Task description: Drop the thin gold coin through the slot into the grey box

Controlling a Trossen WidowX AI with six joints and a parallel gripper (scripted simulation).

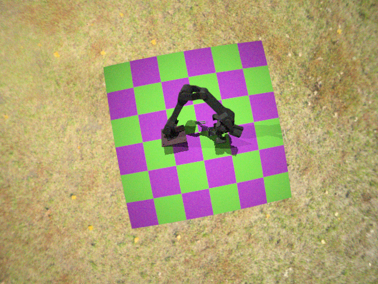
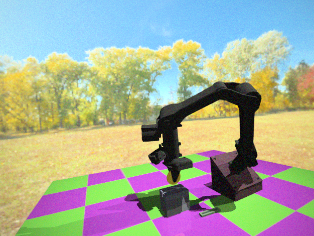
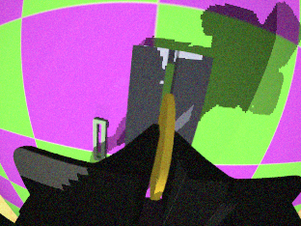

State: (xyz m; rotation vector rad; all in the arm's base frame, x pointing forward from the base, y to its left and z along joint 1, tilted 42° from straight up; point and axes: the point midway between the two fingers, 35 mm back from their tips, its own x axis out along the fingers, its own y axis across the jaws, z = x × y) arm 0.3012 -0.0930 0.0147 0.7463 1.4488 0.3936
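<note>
The gold coin is 2 cm above my gripper tip.
</note>
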